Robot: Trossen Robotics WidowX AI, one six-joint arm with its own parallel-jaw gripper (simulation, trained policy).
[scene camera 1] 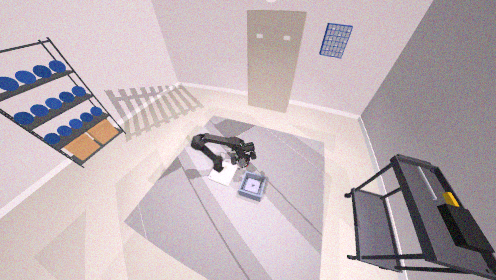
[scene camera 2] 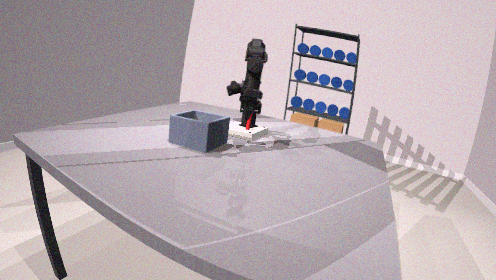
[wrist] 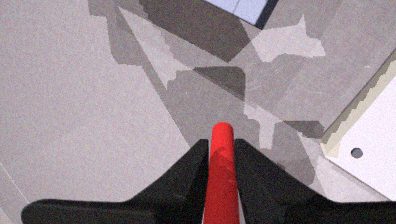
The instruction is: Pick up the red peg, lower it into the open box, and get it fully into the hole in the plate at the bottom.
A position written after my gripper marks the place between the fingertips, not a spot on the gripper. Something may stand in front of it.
I see my gripper [scene camera 2: 246, 119] and a blue-grey box [scene camera 2: 201, 131].
My gripper is seen too in the wrist view [wrist: 221, 146].
